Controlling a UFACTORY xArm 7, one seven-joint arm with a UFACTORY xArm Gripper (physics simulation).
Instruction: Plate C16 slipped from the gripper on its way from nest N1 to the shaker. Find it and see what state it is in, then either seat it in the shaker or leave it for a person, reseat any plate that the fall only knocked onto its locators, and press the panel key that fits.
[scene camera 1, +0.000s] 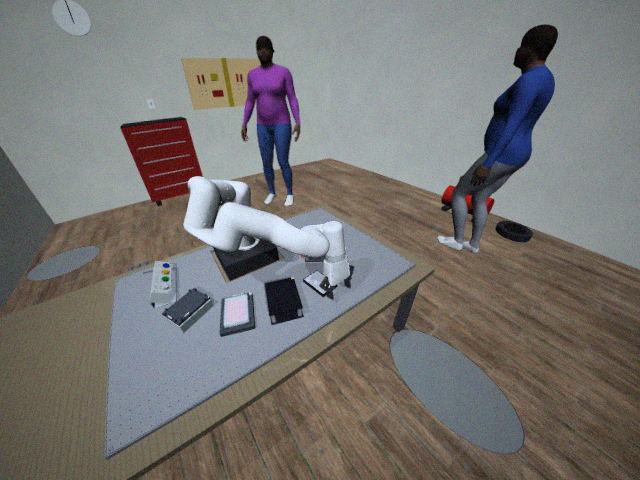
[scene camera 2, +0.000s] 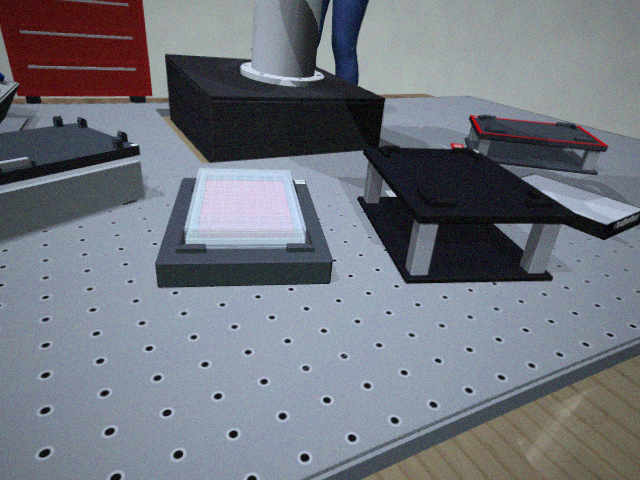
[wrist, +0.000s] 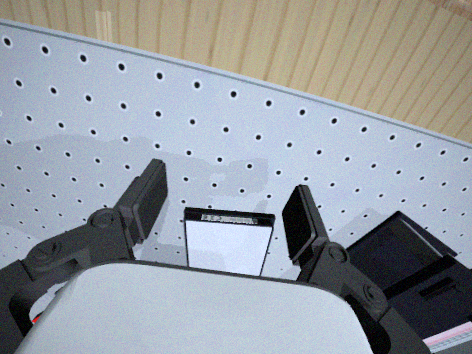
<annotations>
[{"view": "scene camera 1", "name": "button box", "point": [163, 290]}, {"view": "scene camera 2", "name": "white plate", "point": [599, 216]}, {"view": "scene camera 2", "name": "shaker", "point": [62, 172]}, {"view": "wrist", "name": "my gripper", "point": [229, 188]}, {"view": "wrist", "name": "white plate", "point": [233, 241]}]
</annotations>
